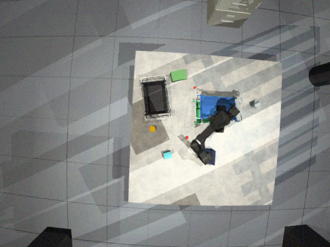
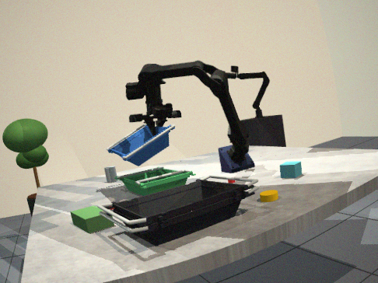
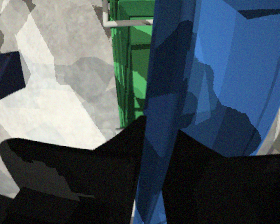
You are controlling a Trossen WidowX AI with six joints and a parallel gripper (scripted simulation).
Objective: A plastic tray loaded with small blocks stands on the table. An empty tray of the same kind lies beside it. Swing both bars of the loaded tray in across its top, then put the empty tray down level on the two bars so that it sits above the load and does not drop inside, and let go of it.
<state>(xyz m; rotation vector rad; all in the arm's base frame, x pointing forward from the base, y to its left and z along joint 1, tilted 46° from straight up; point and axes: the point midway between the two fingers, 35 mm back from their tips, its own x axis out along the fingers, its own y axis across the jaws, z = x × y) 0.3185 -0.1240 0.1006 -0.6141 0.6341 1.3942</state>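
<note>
The blue tray is 70 mm ahead of my gripper tip and 10 mm above it. The rest, counted from my gripper tip: cyan cube (350 mm to the left, 320 mm behind, 160 mm below); then green block (340 mm ahead, 270 mm to the left, 160 mm below); then grey cylinder (380 mm to the right, 150 mm below, 120 mm ahead).
</note>
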